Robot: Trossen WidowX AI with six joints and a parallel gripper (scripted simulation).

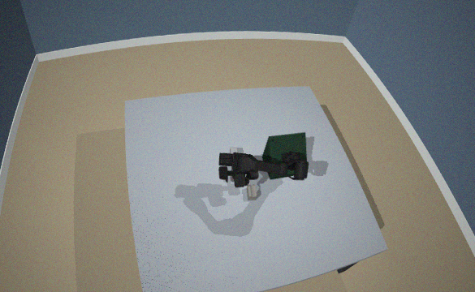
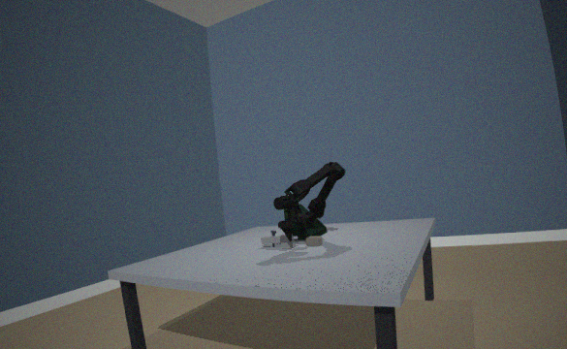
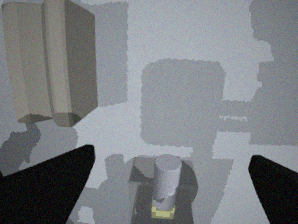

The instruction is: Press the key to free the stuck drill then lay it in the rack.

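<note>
My gripper tip is now 2 cm past the drill and 6 cm to the left of it. From my gripper tip the other things lie so: rack: 6 cm behind, 7 cm to the left, 2 cm below; block: 3 cm behind, 11 cm to the right, 1 cm below; dark blue key: 4 cm behind, 14 cm to the right, 1 cm above.
</note>
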